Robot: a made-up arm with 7 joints.
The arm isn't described. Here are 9 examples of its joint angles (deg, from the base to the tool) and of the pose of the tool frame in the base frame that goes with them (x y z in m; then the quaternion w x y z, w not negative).
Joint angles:
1: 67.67 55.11 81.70 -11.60 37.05 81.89 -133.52
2: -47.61 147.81 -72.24 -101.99 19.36 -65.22 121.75
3: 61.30 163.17 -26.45 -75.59 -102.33 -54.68 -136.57
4: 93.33 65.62 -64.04 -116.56 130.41 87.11 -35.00
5: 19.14 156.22 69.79 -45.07 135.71 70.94 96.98
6: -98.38 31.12 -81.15 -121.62 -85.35 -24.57 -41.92
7: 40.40 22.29 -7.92 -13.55 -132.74 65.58 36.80
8: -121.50 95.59 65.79 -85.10 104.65 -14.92 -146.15
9: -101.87 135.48 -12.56 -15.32 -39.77 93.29 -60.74
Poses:
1: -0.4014 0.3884 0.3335 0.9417 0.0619 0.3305 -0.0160
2: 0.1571 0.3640 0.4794 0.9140 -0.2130 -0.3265 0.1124
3: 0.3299 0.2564 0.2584 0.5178 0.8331 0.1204 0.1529
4: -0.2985 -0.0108 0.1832 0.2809 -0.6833 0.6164 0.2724
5: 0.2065 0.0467 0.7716 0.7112 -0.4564 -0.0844 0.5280
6: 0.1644 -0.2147 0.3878 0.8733 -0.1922 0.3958 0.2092
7: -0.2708 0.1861 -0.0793 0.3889 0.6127 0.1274 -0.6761
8: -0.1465 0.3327 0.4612 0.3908 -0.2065 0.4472 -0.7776
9: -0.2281 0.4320 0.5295 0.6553 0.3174 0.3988 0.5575
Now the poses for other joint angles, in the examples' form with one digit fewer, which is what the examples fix.
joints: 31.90 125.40 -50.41 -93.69 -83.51 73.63 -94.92
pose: 0.114 0.343 0.169 0.713 -0.274 -0.412 0.498
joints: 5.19 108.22 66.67 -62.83 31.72 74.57 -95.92
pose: 0.094 0.318 0.685 0.570 0.806 -0.038 -0.157
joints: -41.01 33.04 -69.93 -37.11 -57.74 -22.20 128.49
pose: 0.446 0.134 0.038 0.974 0.012 -0.212 -0.075
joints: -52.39 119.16 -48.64 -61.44 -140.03 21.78 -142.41
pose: 0.226 0.366 0.514 0.543 0.369 -0.750 0.075
